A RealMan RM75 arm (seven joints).
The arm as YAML. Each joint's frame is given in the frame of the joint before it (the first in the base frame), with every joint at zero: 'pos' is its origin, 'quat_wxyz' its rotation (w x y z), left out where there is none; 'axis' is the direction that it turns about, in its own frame. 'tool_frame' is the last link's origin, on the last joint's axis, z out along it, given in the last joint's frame.
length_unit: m
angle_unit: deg
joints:
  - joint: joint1
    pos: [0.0, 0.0, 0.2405]
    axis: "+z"
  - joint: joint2
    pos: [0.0, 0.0, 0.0]
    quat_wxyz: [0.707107, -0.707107, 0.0, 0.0]
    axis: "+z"
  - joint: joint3
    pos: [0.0, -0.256, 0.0]
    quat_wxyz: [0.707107, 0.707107, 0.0, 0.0]
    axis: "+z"
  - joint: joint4
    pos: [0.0, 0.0, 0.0]
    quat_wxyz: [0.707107, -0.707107, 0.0, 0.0]
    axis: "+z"
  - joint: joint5
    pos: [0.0, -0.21, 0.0]
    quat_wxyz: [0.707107, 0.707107, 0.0, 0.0]
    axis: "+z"
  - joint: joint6
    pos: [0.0, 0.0, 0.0]
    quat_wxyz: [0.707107, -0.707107, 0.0, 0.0]
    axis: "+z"
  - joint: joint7
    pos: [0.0, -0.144, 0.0]
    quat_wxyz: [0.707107, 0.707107, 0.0, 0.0]
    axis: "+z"
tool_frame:
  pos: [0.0, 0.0, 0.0]
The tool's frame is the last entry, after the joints.
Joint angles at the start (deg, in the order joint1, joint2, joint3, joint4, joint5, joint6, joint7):
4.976, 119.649, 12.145, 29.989, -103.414, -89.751, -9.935
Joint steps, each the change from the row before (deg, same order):
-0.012, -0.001, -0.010, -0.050, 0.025, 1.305, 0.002
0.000, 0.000, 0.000, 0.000, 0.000, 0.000, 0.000
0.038, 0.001, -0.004, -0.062, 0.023, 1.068, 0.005
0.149, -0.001, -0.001, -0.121, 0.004, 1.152, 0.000
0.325, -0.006, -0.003, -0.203, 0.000, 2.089, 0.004
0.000, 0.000, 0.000, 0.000, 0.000, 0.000, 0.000
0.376, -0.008, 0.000, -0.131, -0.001, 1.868, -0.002
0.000, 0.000, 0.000, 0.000, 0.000, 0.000, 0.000
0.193, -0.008, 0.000, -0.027, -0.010, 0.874, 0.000
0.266, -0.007, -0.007, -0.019, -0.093, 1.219, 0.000
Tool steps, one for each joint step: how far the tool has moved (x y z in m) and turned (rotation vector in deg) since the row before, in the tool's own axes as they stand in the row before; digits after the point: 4 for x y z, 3 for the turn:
0.0033, 0.0003, -0.0002, -0.202, 1.313, -0.047
0.0000, 0.0000, 0.0000, 0.000, 0.000, 0.000
0.0027, 0.0003, 0.0001, -0.194, 1.047, -0.052
0.0028, 0.0003, 0.0007, -0.306, 1.066, -0.116
0.0049, 0.0008, 0.0016, -0.599, 1.893, -0.201
0.0000, 0.0000, 0.0000, 0.000, 0.000, 0.000
0.0041, 0.0010, 0.0020, -0.594, 1.623, -0.151
0.0000, 0.0000, 0.0000, 0.000, 0.000, 0.000
0.0018, 0.0006, 0.0011, -0.301, 0.738, -0.047
0.0024, 0.0011, 0.0015, -0.502, 1.016, -0.060

